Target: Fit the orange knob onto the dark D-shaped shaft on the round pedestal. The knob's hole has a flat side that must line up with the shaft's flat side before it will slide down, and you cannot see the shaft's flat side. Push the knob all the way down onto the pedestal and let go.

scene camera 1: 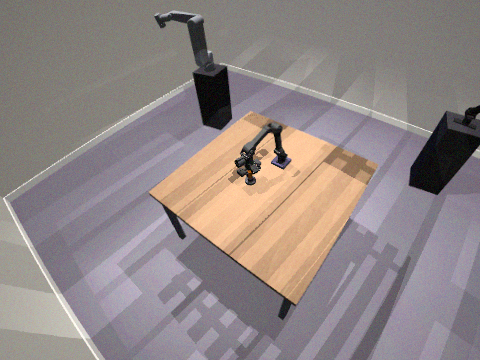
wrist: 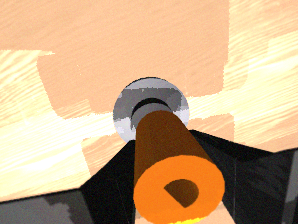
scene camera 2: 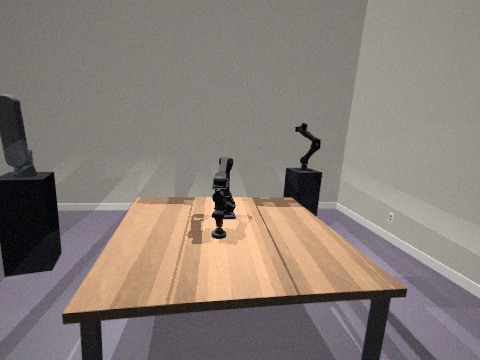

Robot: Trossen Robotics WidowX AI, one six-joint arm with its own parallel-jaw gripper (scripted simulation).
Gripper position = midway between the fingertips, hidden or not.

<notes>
My gripper [wrist: 162,140] holds an orange knob.
</notes>
